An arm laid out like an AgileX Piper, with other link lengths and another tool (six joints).
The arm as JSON. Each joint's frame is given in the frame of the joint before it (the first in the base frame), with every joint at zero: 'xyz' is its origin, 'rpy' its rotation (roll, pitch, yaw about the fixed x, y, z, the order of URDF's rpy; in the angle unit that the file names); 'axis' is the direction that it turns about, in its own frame. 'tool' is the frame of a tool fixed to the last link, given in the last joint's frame.
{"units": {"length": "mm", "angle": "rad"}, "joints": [
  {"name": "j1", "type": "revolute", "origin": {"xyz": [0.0, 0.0, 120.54], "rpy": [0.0, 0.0, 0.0]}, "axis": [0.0, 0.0, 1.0]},
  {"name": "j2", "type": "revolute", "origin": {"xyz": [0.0, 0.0, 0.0], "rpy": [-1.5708, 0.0, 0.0]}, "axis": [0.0, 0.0, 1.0]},
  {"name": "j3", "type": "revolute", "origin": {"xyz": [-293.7, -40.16, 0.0], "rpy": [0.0, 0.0, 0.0]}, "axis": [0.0, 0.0, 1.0]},
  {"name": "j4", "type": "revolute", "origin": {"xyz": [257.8, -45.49, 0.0], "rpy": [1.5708, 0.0, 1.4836]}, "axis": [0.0, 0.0, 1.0]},
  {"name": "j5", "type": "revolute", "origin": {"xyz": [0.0, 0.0, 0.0], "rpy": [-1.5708, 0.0, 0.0]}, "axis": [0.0, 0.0, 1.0]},
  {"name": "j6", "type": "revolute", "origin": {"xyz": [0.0, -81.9, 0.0], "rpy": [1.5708, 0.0, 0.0]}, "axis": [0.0, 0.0, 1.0]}
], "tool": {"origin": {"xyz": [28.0, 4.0, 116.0], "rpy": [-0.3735, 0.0, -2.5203]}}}
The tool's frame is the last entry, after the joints.
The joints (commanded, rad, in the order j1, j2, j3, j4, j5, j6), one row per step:
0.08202, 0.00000, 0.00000, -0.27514, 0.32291, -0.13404
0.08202, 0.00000, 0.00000, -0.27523, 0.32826, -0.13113
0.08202, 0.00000, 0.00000, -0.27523, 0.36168, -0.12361
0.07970, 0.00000, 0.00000, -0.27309, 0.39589, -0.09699
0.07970, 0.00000, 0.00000, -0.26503, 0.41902, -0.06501
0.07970, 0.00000, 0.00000, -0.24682, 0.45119, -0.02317
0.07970, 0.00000, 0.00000, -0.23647, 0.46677, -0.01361
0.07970, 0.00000, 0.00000, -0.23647, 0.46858, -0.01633
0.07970, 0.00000, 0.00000, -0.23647, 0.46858, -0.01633
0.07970, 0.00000, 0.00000, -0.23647, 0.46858, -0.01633
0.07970, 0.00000, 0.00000, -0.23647, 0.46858, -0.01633
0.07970, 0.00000, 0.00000, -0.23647, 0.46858, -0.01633
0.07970, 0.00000, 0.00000, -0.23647, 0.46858, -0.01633
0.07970, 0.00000, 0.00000, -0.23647, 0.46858, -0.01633
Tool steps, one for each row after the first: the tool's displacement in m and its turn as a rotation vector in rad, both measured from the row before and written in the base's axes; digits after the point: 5 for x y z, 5 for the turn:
-0.00038, -0.00022, -0.00098, 0.00245, 0.00511, -0.00211
-0.00249, -0.00161, -0.00599, 0.00545, 0.03202, -0.01087
-0.00283, -0.00124, -0.00622, 0.02587, 0.03246, -0.01865
-0.00206, 0.00049, -0.00440, 0.03725, 0.02196, -0.01504
-0.00306, 0.00149, -0.00614, 0.05583, 0.03120, -0.02022
-0.00155, 0.00067, -0.00292, 0.01835, 0.01562, -0.00616
-0.00017, -0.00016, -0.00030, -0.00264, 0.00184, 0.00055
0.00000, 0.00000, 0.00000, 0.00000, 0.00000, 0.00000
0.00000, 0.00000, 0.00000, 0.00000, 0.00000, 0.00000
0.00000, 0.00000, 0.00000, 0.00000, 0.00000, 0.00000
0.00000, 0.00000, 0.00000, 0.00000, 0.00000, 0.00000
0.00000, 0.00000, 0.00000, 0.00000, 0.00000, 0.00000
0.00000, 0.00000, 0.00000, 0.00000, 0.00000, 0.00000

